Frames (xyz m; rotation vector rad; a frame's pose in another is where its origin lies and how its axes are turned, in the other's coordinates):
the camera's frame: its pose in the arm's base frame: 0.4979 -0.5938 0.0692 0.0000 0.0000 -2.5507
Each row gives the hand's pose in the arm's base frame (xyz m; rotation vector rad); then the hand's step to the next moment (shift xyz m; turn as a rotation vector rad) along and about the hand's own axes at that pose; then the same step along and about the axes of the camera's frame.
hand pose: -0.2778 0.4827 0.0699 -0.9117 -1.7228 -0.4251
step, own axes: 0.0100 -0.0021 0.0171 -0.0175 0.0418 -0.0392
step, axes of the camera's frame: 0.0038 -0.0192 0.0036 -0.0455 0.0379 -0.0091
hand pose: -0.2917 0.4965 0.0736 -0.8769 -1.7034 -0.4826
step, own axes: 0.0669 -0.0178 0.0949 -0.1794 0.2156 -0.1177
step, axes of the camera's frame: 0.0261 -0.1088 0.0357 -0.2164 0.1446 -0.1574
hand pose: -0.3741 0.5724 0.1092 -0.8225 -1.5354 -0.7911
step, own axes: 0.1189 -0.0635 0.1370 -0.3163 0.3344 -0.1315
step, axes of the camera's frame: 0.0617 -0.1514 0.1010 -0.3391 0.1777 -0.2873
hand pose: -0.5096 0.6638 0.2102 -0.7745 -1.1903 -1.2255
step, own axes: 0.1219 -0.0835 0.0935 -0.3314 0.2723 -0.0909
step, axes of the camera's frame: 0.0755 -0.0918 0.1282 -0.2976 0.1158 -0.3004
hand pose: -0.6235 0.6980 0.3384 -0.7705 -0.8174 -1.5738
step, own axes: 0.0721 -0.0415 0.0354 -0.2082 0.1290 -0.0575
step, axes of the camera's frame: 0.0434 -0.0243 0.0755 -0.1548 0.0459 -0.1929
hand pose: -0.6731 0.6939 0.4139 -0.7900 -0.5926 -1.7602
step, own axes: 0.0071 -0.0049 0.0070 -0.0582 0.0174 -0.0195
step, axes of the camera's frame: 0.0026 -0.0043 0.0099 -0.0297 -0.0002 -0.0564
